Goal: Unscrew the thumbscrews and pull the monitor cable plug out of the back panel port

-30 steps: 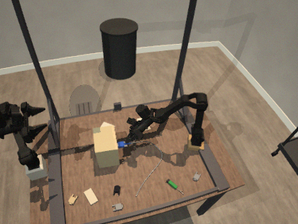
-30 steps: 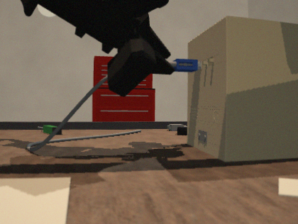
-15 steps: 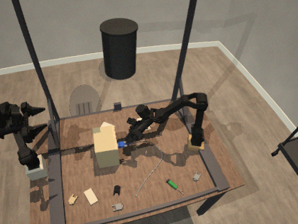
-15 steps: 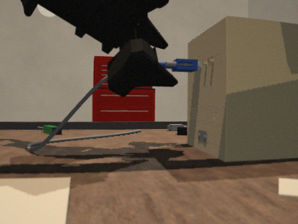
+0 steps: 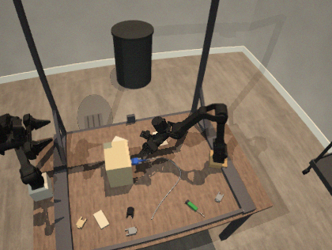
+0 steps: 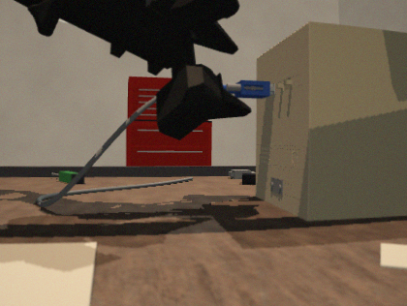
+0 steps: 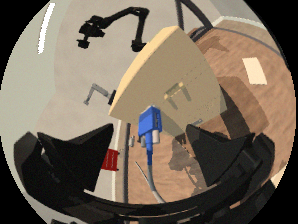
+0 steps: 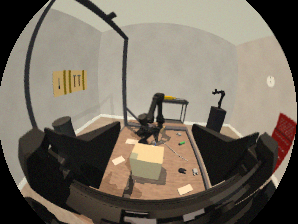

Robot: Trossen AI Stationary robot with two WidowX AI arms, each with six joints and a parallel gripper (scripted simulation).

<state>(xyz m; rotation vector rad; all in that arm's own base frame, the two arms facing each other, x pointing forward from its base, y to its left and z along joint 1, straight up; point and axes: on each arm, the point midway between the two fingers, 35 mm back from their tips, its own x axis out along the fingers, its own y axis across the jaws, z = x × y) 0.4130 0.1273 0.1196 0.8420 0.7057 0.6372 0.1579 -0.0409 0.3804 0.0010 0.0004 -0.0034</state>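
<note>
Right now my left hand is 3 cm short of the blue plug, 4 cm to the left of it and 2 cm above it. Round my left hand: back panel: 1 cm ahead, 7 cm to the right, 5 cm below; beige box: 13 cm to the right, 6 cm below.
</note>
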